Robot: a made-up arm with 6 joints.
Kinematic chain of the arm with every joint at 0, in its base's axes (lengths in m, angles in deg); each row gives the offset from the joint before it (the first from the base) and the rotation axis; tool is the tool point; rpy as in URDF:
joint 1: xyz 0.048 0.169 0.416 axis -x
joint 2: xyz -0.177 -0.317 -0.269 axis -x
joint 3: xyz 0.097 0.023 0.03 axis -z
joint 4: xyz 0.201 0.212 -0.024 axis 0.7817 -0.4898 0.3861
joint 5: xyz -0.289 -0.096 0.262 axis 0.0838 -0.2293 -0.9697
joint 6: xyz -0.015 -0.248 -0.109 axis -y
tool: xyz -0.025 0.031 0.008 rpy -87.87 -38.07 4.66
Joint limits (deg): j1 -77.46..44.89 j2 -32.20..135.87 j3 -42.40..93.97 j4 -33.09..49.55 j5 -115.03..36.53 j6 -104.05..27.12
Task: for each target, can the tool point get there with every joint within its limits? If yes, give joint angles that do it. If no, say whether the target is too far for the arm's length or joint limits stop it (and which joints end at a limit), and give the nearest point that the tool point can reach.
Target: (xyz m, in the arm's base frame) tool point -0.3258 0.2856 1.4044
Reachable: no: joint limits stop it (at a limit: joint 1, joint 2, joint 4) | nearest point -0.1860 0.0019 0.7623 | short by 0.716 m
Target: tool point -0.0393 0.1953 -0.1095
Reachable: yes | joints -63.02 9.02 57.82 41.50 -67.27 -37.08
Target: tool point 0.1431 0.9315 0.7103
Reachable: no: joint limits stop it (at a limit: joint 1, joint 4, joint 5) | nearest point 0.0504 0.6438 0.3754 | short by 0.451 m
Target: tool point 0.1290 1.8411 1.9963
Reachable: no: too far | nearest point -0.0052 0.6281 0.3979 | short by 2.011 m
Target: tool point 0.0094 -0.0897 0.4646
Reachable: yes | joints 11.29 -1.59 -23.37 -20.01 -54.96 -3.53
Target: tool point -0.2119 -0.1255 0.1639
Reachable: yes | joints 6.34 89.41 60.87 16.24 -7.35 0.43
